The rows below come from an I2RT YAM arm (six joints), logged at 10 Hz.
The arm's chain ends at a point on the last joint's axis. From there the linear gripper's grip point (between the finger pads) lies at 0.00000 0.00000 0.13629 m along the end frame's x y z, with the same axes.
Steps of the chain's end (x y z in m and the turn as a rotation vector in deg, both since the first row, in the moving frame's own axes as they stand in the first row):
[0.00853 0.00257 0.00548 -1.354 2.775 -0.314]
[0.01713 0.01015 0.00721 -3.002 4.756 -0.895]
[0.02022 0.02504 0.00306 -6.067 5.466 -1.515]
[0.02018 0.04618 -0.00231 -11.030 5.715 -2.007]
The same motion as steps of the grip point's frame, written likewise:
[0.01514 0.00577 0.00528 -1.354 2.775 -0.314]
[0.02848 0.01719 0.00655 -3.002 4.756 -0.895]
[0.03337 0.03925 0.00168 -6.067 5.466 -1.515]
[0.03412 0.07197 -0.00550 -11.030 5.715 -2.007]

